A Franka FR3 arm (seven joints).
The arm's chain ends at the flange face. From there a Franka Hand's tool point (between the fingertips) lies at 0.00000 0.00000 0.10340 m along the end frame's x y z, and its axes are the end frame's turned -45 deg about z.
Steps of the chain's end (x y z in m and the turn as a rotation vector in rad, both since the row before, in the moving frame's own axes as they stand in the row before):
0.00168 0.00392 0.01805 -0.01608 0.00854 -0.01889
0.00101 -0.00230 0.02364 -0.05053 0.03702 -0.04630
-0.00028 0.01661 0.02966 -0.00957 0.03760 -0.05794
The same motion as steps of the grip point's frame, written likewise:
-0.00212 0.00576 0.01803 -0.01741 -0.00533 -0.01889
0.00150 0.00551 0.02344 -0.06191 -0.00955 -0.04630
-0.00980 0.01493 0.02958 -0.03335 0.01982 -0.05794

